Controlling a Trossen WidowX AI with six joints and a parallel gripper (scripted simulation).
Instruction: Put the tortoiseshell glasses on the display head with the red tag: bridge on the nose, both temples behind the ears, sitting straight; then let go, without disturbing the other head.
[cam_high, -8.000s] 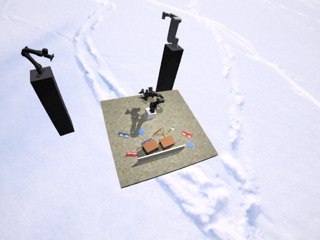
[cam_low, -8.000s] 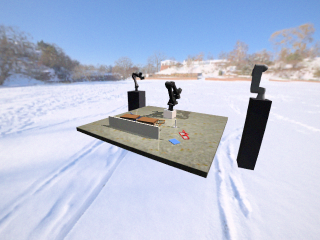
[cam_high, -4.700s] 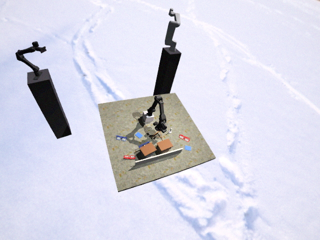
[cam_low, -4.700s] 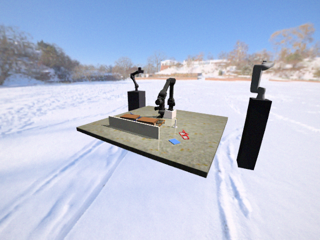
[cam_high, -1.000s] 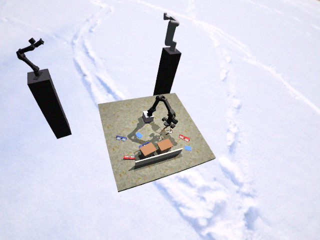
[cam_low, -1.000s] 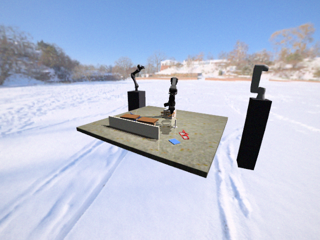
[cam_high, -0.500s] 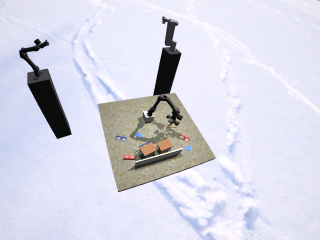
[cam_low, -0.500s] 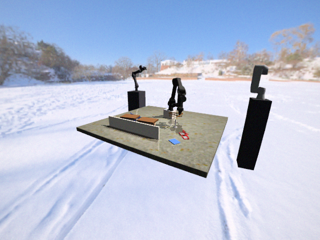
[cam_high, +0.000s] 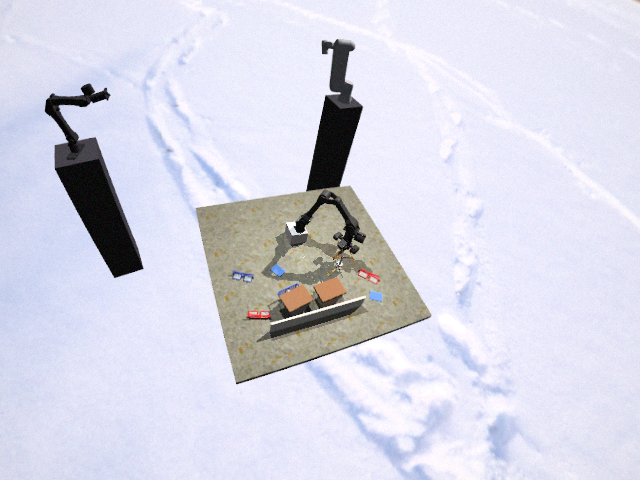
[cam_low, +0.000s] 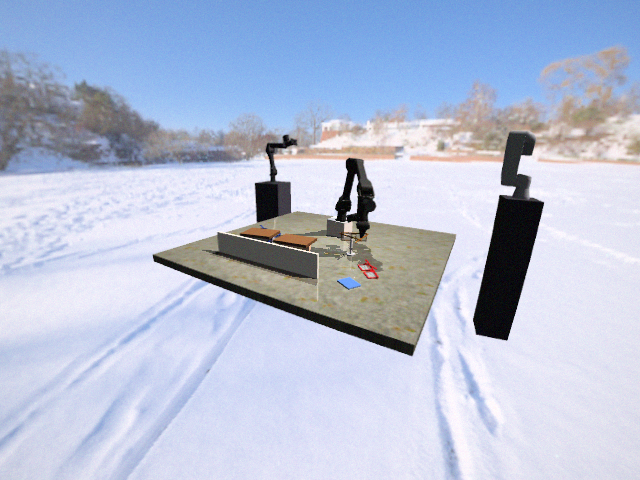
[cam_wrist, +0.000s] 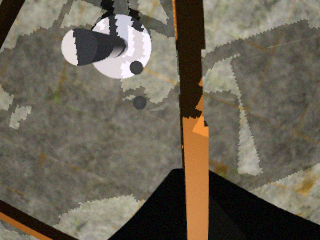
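Now: gripper tip 5 cm short of the white post, 4 cm to the left of it and 6 cm above it. The rest, counted from my gripper tip: low white wall (33 cm ahead, 38 cm to the right, 3 cm below).
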